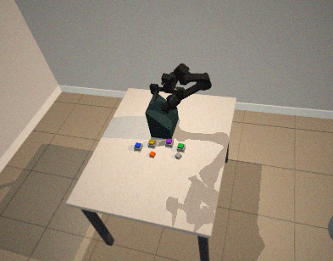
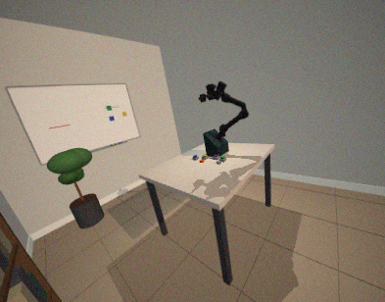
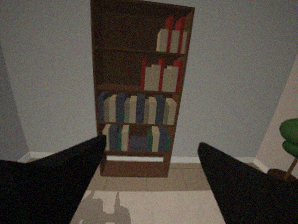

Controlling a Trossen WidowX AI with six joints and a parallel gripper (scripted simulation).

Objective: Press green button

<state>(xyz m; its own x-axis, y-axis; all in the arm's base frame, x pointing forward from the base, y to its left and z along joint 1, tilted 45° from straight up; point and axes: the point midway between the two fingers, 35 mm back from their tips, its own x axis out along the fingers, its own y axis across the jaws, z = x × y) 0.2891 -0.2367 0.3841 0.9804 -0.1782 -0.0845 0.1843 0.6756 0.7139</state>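
The green button lies 150 mm behind my gripper tip, 30 mm to the left of it and 530 mm below it. Also, from my gripper tip: grey block: 80 mm behind, 20 mm to the left, 560 mm below; purple button: 180 mm behind, 60 mm to the right, 530 mm below; orange block: 80 mm behind, 160 mm to the right, 560 mm below.
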